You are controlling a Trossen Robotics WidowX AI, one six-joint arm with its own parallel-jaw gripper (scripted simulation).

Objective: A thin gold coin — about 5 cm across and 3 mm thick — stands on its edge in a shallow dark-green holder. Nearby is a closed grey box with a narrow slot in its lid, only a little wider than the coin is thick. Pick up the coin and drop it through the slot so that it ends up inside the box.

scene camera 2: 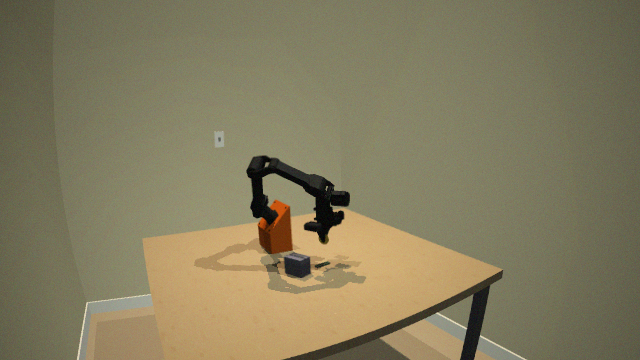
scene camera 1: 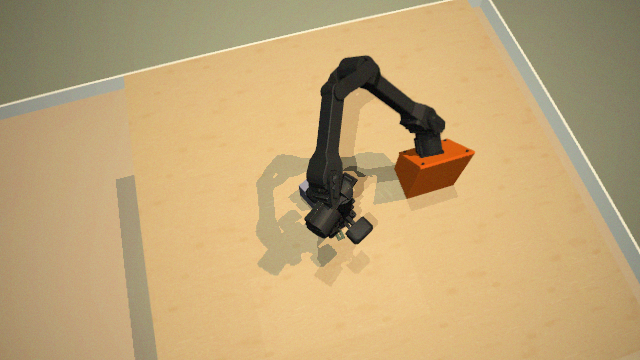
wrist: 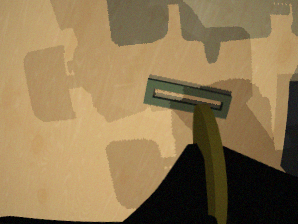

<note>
My gripper [scene camera 1: 337, 220] carries a gold coin.
My gripper also shows in scene camera 2 [scene camera 2: 323, 242] and in the wrist view [wrist: 200, 154].
</note>
